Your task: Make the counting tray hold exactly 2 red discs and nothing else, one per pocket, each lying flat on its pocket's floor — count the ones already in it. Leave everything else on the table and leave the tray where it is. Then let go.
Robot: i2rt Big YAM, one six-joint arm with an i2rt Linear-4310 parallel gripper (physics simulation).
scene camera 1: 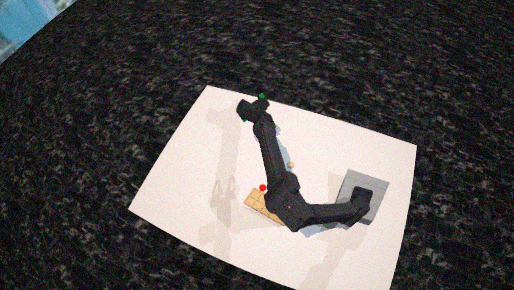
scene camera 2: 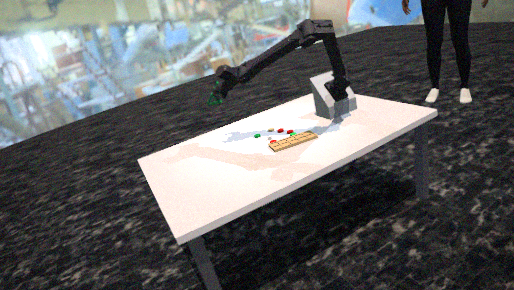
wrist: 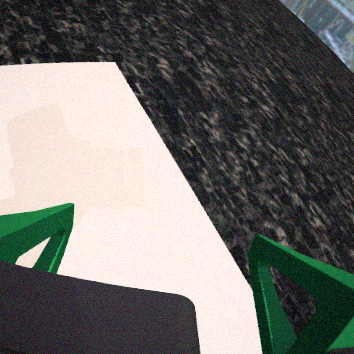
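Note:
The tan counting tray (scene camera 1: 256,201) (scene camera 2: 296,144) lies on the table, partly hidden by the arm in scene camera 1; no disc shows in its visible pockets. A red disc (scene camera 1: 262,187) (scene camera 2: 273,141) lies just outside the tray's edge. Two more red discs, one (scene camera 2: 280,130) farther back and one (scene camera 2: 290,132) nearer the tray, lie behind it in scene camera 2. My gripper (scene camera 1: 253,107) (scene camera 2: 215,95) (wrist: 165,230) is open and empty, high above the table's far end, well away from the tray and discs.
A green disc (scene camera 2: 293,134) lies close behind the tray, another green disc (scene camera 2: 257,135) farther left. A tan disc (scene camera 1: 291,164) (scene camera 2: 271,130) and a small whitish piece (scene camera 2: 270,138) lie near them. The arm's grey base (scene camera 1: 378,186) (scene camera 2: 323,104) stands at the table's other end.

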